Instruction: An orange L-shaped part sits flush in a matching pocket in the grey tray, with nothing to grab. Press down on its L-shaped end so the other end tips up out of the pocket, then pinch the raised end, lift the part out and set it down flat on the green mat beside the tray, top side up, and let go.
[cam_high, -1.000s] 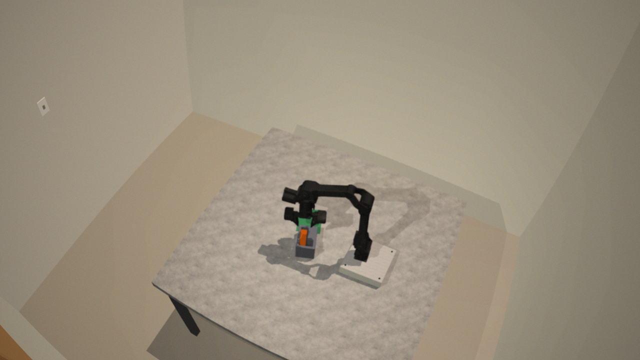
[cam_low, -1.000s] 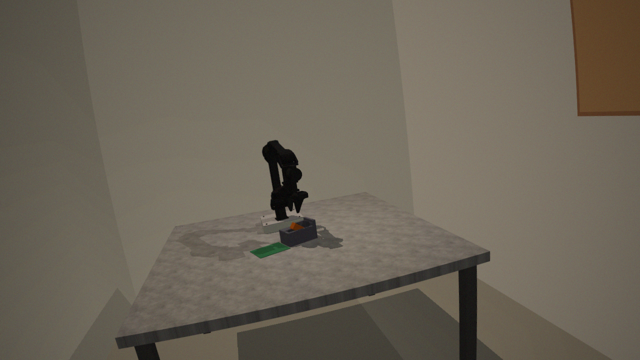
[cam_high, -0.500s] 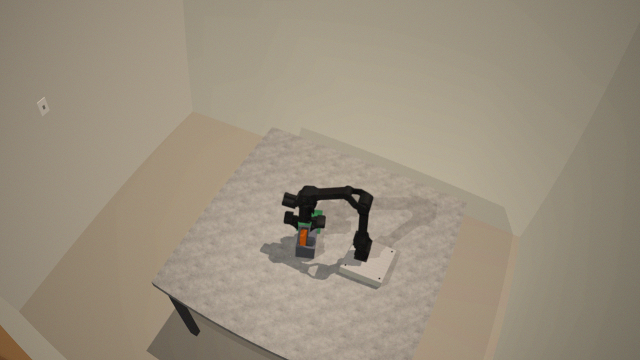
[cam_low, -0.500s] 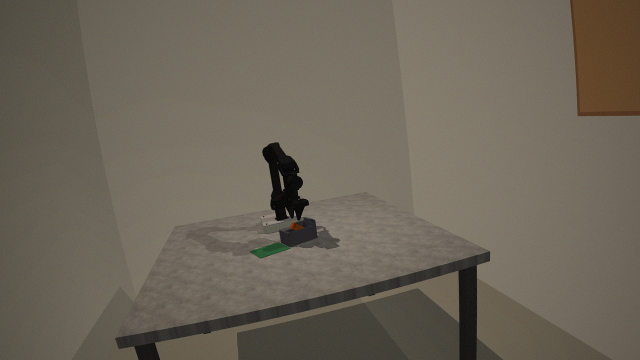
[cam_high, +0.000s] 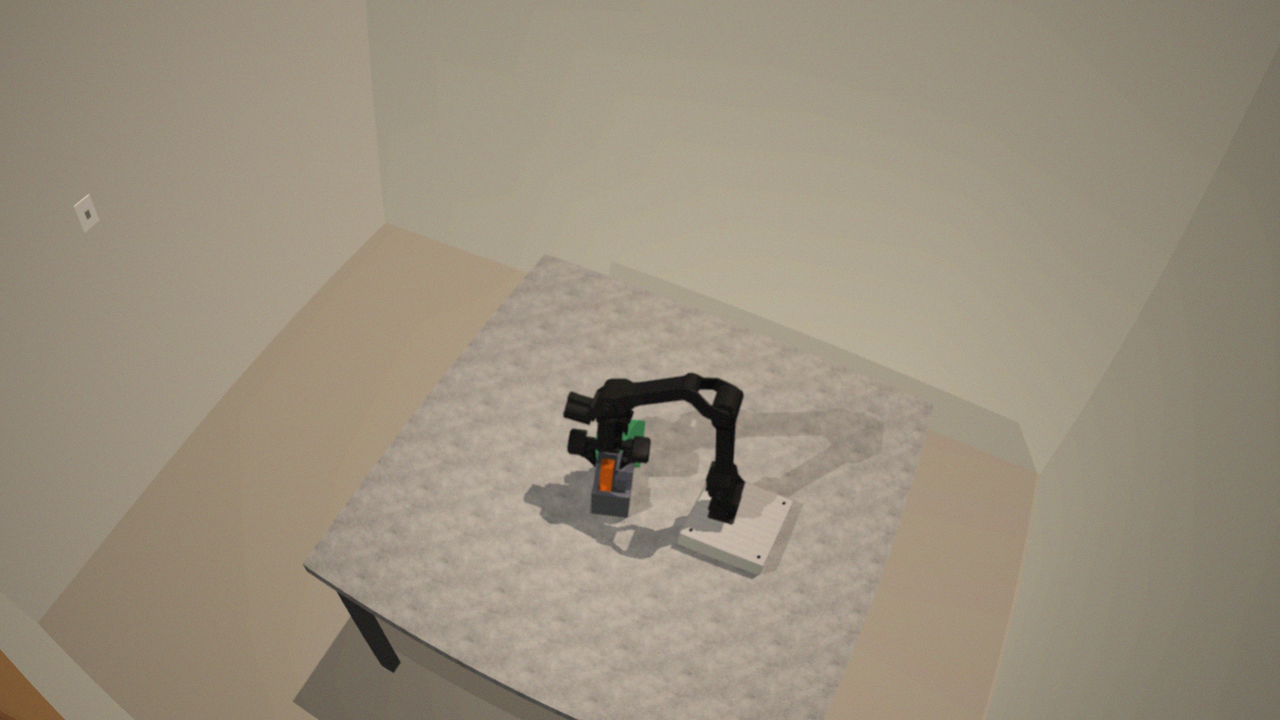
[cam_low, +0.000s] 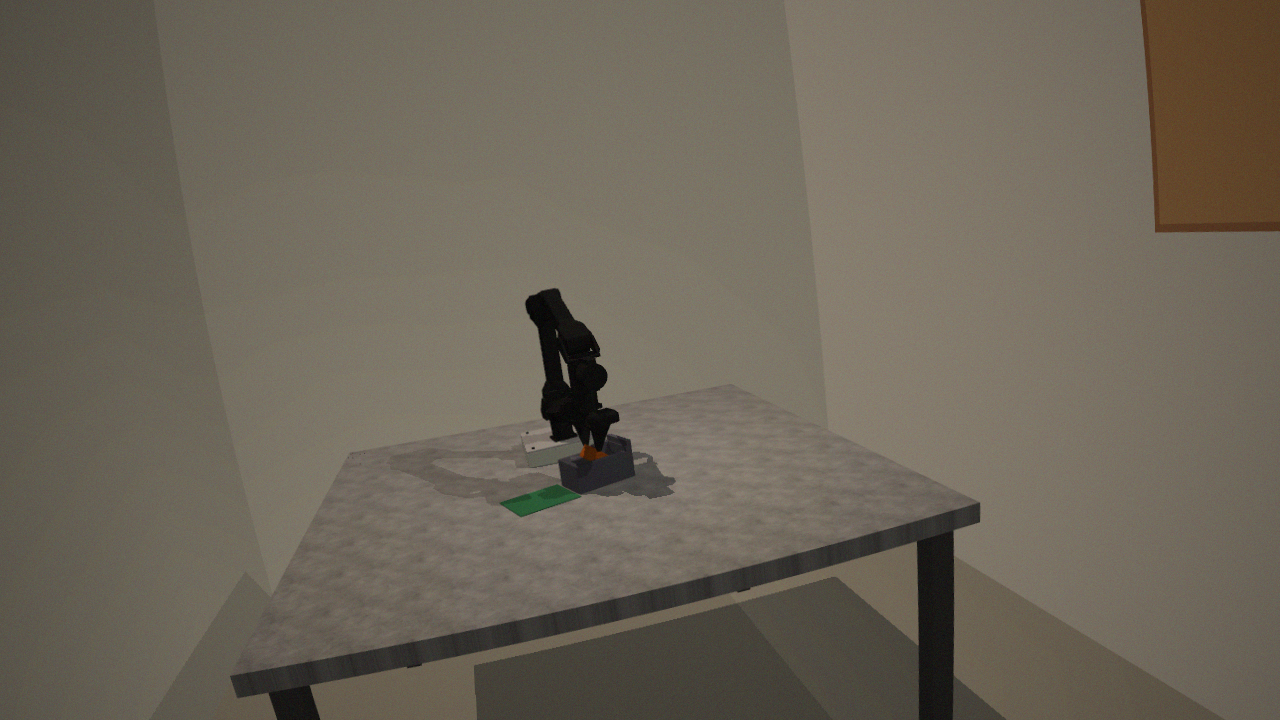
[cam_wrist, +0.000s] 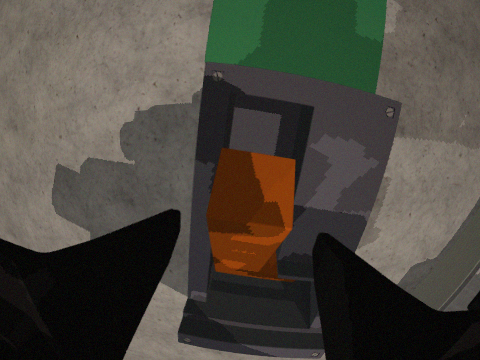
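Now: the orange L-shaped part 2 cm behind my gripper tip, 3 cm to the left of it and 4 cm below it. Round my gripper tip: green mat 1 cm ahead, 14 cm to the right, 10 cm below.
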